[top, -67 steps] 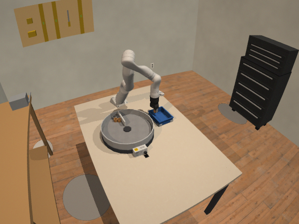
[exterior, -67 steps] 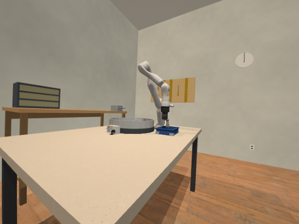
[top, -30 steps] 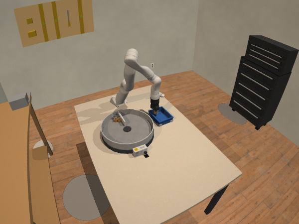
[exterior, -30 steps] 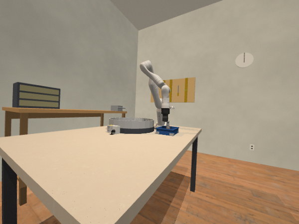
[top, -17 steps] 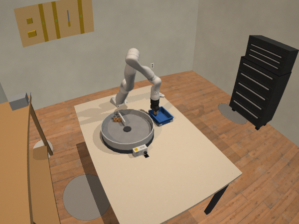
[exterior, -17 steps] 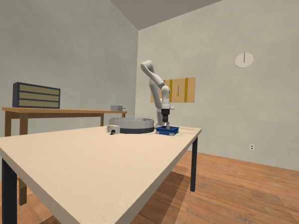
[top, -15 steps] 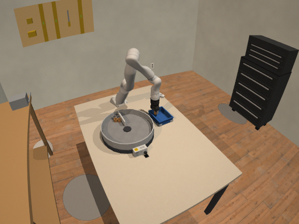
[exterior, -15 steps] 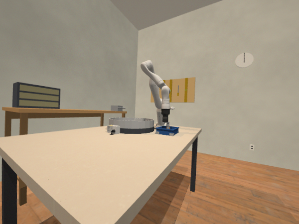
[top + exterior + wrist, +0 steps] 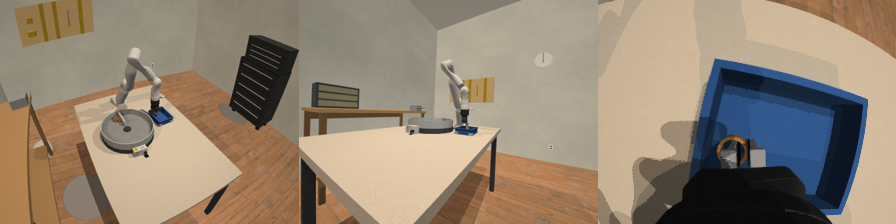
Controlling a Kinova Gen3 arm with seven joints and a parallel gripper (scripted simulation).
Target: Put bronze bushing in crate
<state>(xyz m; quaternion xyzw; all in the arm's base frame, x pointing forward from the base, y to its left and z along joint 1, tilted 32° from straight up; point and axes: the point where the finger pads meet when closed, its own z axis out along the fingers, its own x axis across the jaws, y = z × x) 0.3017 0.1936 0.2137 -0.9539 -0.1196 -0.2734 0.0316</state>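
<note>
Right now my hand is 40 mm short of the blue crate, 20 mm above it and 10 mm to the right of it. Also, from my hand: grey turning table (330 mm to the right, 100 mm ahead, 10 mm above).
</note>
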